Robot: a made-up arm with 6 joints. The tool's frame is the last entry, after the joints. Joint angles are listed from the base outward. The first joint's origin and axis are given. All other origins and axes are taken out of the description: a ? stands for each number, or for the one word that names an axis. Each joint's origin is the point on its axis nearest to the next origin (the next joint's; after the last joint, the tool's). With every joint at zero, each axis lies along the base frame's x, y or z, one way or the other. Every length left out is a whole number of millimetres.
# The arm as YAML. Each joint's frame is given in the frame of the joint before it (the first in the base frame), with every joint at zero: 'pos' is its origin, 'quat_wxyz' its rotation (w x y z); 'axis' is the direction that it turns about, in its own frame. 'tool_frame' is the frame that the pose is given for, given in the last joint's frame.
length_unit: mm
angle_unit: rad
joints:
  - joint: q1
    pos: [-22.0, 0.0, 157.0]
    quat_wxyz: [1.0, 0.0, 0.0, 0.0]
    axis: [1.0, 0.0, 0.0]
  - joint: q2
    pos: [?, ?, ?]
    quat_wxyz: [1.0, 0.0, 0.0, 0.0]
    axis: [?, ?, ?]
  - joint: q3
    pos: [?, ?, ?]
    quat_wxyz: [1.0, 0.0, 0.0, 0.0]
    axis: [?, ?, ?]
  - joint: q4
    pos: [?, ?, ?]
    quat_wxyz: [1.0, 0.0, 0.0, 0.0]
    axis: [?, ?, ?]
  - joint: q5
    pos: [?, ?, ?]
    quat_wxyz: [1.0, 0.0, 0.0, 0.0]
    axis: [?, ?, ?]
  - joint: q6
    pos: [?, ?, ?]
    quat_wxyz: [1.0, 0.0, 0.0, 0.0]
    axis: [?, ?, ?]
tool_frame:
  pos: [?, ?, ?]
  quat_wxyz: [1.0, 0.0, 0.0, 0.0]
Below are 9 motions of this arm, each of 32 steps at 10 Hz.
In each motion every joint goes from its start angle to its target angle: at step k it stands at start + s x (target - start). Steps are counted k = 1, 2, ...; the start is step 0. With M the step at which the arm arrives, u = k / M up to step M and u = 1 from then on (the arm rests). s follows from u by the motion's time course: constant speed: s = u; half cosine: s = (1 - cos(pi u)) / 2; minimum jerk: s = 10 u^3 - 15 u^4 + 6 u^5.
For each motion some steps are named. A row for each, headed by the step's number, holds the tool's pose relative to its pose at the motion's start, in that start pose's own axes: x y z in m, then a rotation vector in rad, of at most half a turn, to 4 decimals.
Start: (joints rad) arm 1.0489 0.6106 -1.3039 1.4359 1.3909 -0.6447
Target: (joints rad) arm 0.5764 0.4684 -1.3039 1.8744 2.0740 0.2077
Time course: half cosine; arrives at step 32
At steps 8, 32:
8: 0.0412 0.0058 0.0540 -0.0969 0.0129 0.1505
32: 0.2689 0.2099 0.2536 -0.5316 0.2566 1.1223

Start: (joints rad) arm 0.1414 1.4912 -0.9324 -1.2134 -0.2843 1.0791
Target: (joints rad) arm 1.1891 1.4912 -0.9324 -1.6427 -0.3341 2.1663
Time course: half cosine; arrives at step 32
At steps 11, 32:
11: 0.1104 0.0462 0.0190 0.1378 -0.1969 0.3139
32: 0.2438 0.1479 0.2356 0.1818 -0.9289 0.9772

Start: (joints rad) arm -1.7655 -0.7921 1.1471 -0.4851 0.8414 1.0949
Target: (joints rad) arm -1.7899 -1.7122 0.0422 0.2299 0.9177 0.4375
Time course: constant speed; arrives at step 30
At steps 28, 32:
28: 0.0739 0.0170 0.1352 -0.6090 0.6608 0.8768
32: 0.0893 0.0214 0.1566 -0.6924 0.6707 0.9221

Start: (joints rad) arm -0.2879 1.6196 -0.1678 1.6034 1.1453 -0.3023
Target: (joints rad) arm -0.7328 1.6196 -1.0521 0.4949 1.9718 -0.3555
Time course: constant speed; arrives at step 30
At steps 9, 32:
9: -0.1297 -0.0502 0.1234 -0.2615 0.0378 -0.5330
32: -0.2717 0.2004 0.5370 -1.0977 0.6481 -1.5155

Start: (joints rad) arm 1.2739 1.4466 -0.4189 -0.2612 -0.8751 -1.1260
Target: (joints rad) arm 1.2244 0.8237 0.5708 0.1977 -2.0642 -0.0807
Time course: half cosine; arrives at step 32
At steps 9, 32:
9: -0.0901 0.0466 -0.0924 0.1497 0.3948 0.1915
32: -0.6254 0.2310 0.1854 1.2619 1.8031 0.1790

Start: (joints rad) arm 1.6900 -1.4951 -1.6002 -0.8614 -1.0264 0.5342
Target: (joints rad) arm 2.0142 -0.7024 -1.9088 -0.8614 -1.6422 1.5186
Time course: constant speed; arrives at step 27
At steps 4, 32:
4: -0.0128 0.0046 -0.0177 0.0621 0.0296 0.0420
32: -0.0298 0.0678 -0.0162 0.3599 -0.2120 0.1649

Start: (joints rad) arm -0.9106 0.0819 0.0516 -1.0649 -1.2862 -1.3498
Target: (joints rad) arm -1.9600 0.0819 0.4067 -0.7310 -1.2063 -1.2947
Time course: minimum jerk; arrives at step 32
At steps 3, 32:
3: 0.0012 -0.0038 0.0021 -0.0052 -0.0018 -0.0001
32: 0.1634 -0.3236 0.5053 -0.7056 -0.3307 0.0021

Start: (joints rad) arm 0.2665 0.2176 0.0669 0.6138 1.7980 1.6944
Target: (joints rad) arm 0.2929 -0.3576 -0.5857 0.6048 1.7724 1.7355
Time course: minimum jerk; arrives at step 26
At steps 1, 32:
1: -0.0001 0.0000 0.0000 0.0000 0.0004 0.0000
32: -0.1883 0.0534 0.0259 0.0369 0.7984 -0.1418

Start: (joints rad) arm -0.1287 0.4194 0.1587 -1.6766 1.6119 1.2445
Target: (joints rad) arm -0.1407 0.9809 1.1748 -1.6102 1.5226 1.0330
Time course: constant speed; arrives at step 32
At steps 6, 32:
6: -0.0485 0.0353 -0.0615 0.1321 0.1575 -0.0488
32: -0.3337 0.2753 -0.1325 0.6709 0.7995 -0.5028

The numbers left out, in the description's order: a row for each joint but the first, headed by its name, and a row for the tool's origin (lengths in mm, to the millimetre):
q2: xyz 0.0 231.0 -99.0, axis 0.0 0.0 -1.0
q3: xyz -5.0 76.0 0.0, axis 1.0 0.0 0.0
q4: xyz 0.0 15.0 84.0, axis 0.0 1.0 0.0
q5: xyz -6.0 0.0 -94.0, axis -1.0 0.0 0.0
q6: xyz 0.0 -78.0 -258.0, axis 0.0 0.0 1.0
tool: xyz 105.0 -252.0 0.0

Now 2 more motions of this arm.
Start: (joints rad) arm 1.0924 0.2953 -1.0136 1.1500 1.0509 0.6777
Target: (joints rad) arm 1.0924 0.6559 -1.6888 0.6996 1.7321 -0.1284
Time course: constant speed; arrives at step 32
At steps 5, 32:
5: -0.0874 -0.0291 0.0260 -0.0554 0.1444 -0.1925
32: -0.3165 -0.0319 0.4452 -0.8339 0.8578 -0.8951

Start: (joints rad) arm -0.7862 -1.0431 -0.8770 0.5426 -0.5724 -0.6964
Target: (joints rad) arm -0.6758 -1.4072 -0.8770 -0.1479 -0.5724 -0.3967
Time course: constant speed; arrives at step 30
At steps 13, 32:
13: 0.1890 0.1539 0.0266 0.1949 -0.2780 0.4310
32: 0.2914 0.4096 0.1886 0.4217 -0.6787 0.9817

